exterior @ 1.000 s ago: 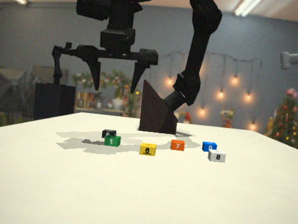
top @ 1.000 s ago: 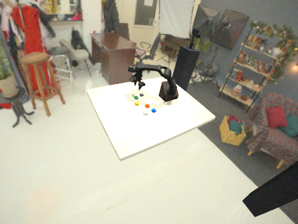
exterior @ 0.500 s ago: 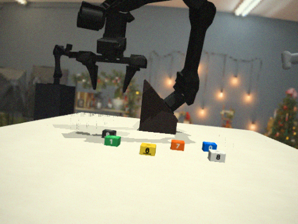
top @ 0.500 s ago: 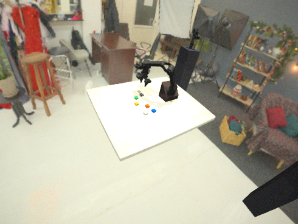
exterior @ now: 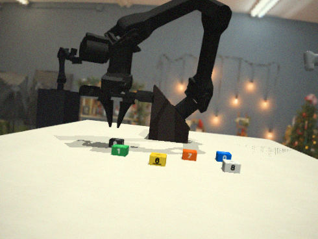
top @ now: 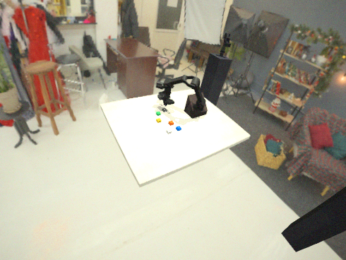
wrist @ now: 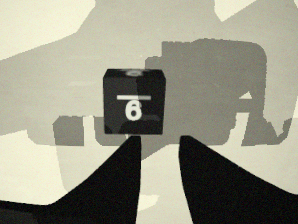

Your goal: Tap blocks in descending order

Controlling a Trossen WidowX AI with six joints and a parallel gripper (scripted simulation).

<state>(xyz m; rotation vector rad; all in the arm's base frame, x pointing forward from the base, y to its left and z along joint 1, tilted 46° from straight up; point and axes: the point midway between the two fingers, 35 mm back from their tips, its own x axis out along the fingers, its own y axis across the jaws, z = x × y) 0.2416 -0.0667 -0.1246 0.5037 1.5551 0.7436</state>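
Now: gripper tip 4 cm above the black block and 1 cm to the right of it. From my gripper tip the other things lie so: orange 7 block (20 cm to the left, 4 cm below, 3 cm ahead); yellow 6 block (14 cm to the left, 12 cm ahead, 4 cm below); green 1 block (8 cm ahead, 5 cm to the left, 4 cm below).
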